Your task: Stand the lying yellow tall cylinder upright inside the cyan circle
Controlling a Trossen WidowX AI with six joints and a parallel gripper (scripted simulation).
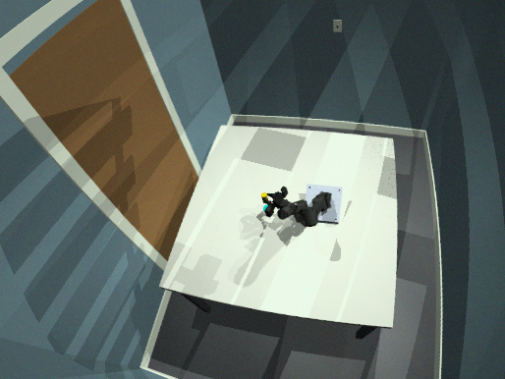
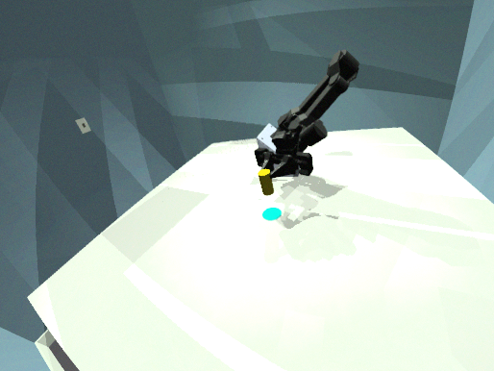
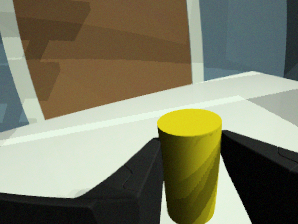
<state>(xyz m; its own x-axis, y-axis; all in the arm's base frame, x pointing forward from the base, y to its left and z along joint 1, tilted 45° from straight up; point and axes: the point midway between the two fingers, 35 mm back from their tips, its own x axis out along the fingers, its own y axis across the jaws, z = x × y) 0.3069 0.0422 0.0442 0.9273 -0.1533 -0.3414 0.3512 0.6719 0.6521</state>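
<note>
My gripper tip is 140 mm above the cyan circle. The rest, counted from my gripper tip: yellow cylinder: 20 mm below.
</note>
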